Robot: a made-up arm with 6 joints.
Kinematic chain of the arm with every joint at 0, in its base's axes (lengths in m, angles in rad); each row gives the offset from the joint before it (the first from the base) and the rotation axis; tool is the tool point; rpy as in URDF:
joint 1: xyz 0 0 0.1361 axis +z
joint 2: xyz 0 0 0 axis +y
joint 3: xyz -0.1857 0 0.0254 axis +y
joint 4: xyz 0.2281 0 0.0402 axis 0.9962 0 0.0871
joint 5: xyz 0 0 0 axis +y
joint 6: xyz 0.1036 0 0.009 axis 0.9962 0 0.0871
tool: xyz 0 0 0 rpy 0 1.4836 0
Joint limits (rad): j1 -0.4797..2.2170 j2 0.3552..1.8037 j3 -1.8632..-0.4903 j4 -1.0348..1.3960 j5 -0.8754..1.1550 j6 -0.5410..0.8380
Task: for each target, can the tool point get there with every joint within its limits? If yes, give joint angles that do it. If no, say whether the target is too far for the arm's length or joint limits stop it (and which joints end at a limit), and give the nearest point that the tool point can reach.
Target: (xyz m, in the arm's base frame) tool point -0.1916 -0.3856 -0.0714
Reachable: no: joint limits stop it (at a limit: joint 1, joint 2, joint 3, joint 4, joint 5) | nearest point 0.0802 -0.1339 0.0447 | short by 0.388 m
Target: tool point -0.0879 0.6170 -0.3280
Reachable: no: too far | nearest point -0.0406 0.2849 0.0577 | short by 0.511 m
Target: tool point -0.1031 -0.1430 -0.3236
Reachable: no: joint limits stop it (at a limit: joint 1, joint 2, joint 3) | nearest point 0.0938 -0.0900 0.0117 | short by 0.392 m
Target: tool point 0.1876 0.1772 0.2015
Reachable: yes | joints 0.7399 1.1966 -0.8270 0.0911 0.4822 0.5583
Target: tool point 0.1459 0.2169 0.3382
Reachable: yes | joints 1.0752 1.0508 -0.9125 0.7902 -0.3484 -0.0519
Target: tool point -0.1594 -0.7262 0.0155
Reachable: no: too far | nearest point 0.1177 -0.1535 0.0588 | short by 0.638 m
